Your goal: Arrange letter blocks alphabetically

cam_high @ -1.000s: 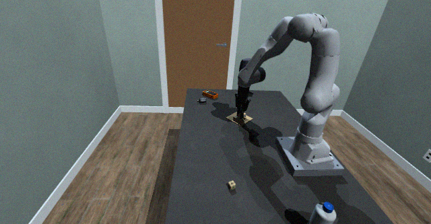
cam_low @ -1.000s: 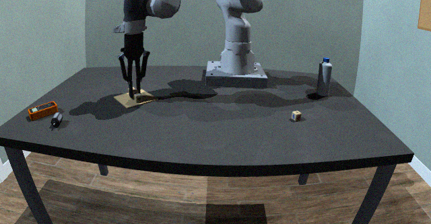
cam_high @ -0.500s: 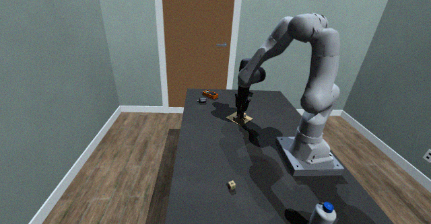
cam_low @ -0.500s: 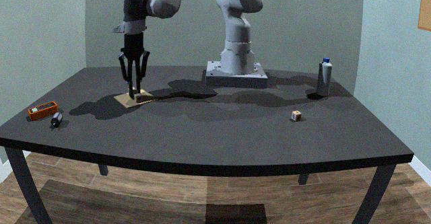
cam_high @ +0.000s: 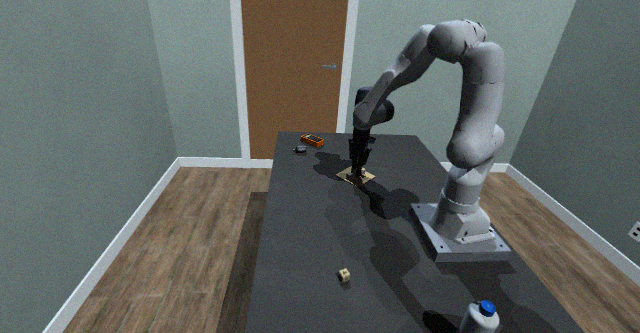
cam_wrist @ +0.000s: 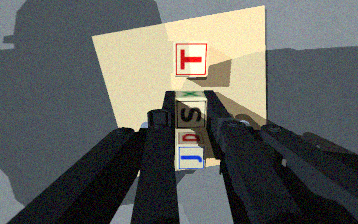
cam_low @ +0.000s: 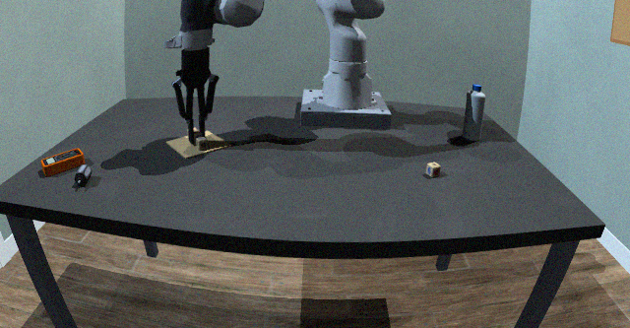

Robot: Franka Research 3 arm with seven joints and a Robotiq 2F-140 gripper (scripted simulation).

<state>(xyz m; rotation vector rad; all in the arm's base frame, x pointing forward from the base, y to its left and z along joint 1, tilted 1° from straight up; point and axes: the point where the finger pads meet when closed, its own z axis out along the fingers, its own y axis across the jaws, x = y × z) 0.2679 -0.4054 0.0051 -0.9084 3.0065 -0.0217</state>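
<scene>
Now: the tan mat 4 cm below my hand. Round my hand: block (3 cm below, 3 cm behind, 2 cm to the right); orange device (37 cm to the right, 19 cm ahead, 3 cm below).
</scene>
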